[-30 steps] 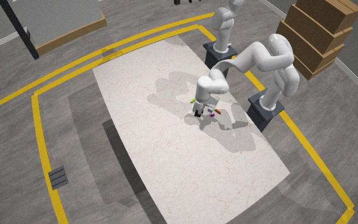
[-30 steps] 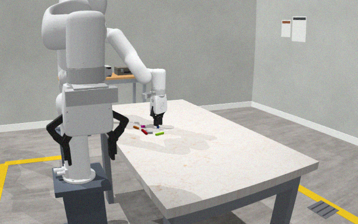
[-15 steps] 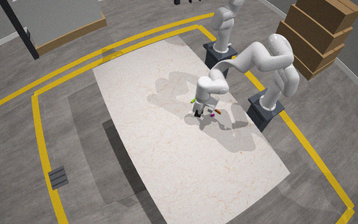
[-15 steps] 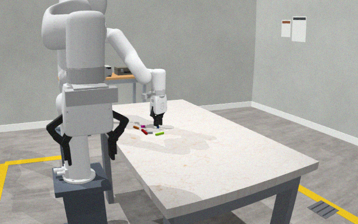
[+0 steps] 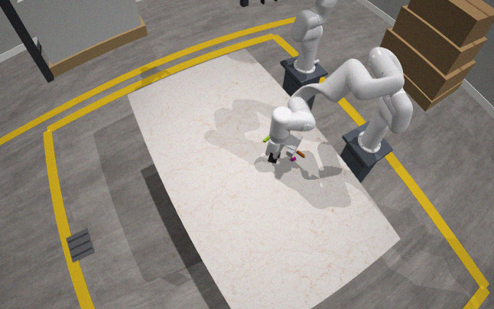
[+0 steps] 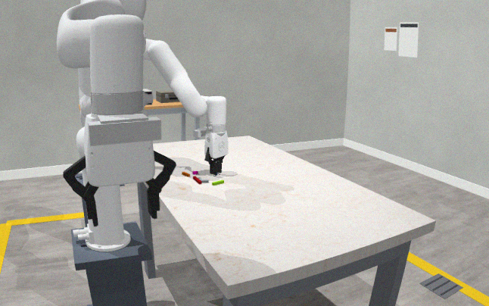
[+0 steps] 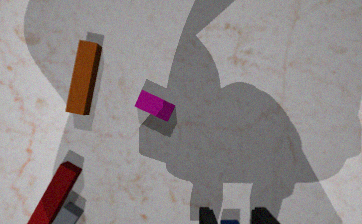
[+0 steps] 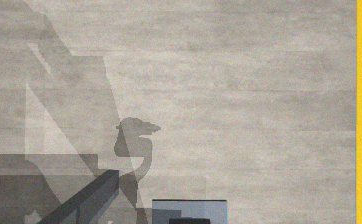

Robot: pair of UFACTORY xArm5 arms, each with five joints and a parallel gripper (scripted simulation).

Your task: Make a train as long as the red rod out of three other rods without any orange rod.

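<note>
The blue rod lies 20 mm below my left hand. The rest, counted from my left hand: lime rod (110 mm to the right, 30 mm behind, 20 mm below); red rod (90 mm behind, 50 mm to the right, 20 mm below); magenta rod (70 mm behind, 40 mm to the left, 20 mm below).
</note>
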